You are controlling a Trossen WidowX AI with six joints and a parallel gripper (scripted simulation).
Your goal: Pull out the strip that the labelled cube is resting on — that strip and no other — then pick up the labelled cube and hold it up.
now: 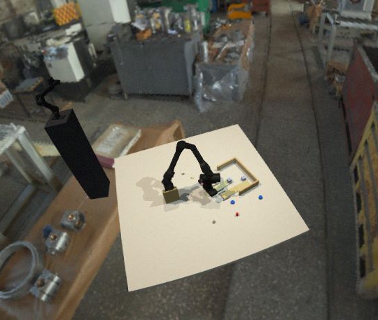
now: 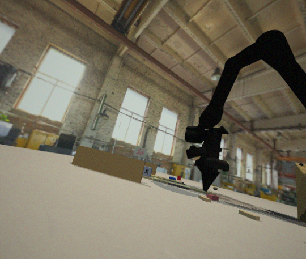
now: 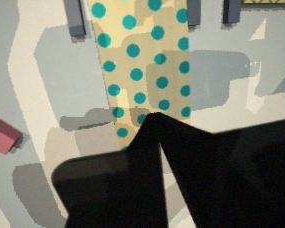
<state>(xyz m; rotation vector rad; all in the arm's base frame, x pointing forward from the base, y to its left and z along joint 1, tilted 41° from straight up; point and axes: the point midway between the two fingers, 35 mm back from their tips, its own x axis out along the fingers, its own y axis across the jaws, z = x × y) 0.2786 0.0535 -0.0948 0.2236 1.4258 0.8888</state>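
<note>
Right now the strip is 90 mm ahead of my gripper tip and 40 mm to the left of it. Round my gripper tip: grey piece 260 mm to the right, 10 mm behind.
</note>
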